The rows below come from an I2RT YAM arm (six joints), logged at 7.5 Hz.
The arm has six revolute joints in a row. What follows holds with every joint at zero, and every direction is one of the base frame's. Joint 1 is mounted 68 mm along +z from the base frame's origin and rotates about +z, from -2.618 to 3.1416 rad. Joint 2 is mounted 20 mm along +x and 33.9 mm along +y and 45.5 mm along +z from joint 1 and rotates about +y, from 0 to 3.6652 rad. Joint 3 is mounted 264 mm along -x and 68.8 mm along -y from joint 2 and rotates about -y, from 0 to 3.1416 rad. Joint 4 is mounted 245 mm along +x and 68.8 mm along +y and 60 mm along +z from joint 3 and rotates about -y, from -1.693 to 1.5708 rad. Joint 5 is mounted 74 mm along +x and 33.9 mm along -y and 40.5 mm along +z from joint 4 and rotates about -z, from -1.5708 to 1.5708 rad. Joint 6 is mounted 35.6 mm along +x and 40.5 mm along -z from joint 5 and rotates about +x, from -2.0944 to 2.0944 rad. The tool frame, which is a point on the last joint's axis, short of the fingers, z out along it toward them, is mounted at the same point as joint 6; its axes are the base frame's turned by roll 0, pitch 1.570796 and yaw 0 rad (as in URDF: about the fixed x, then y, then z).
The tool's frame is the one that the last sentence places.
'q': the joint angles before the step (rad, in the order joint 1, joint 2, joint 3, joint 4, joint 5, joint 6). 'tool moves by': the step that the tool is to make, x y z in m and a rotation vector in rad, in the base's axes. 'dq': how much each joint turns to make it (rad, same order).
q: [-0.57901 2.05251 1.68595 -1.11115 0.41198 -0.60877]
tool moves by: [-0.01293 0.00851 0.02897 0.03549 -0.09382 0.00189]
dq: [-0.00688 -0.09763 -0.02419 -0.01505 -0.08170 0.00130]
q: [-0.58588 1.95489 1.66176 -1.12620 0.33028 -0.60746]
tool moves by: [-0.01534 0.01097 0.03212 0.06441 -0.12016 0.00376]
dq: [-0.00946 -0.10298 -0.01110 -0.03031 -0.12079 0.00916]
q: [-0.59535 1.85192 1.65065 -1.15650 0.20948 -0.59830]
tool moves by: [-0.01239 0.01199 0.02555 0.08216 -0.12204 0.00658]
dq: [-0.00510 -0.08217 -0.00373 -0.02673 -0.13548 0.02118]
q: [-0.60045 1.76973 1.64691 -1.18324 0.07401 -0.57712]
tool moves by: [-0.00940 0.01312 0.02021 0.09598 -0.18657 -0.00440]
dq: [-0.00209 -0.09098 -0.03870 0.04831 -0.17488 0.05934]
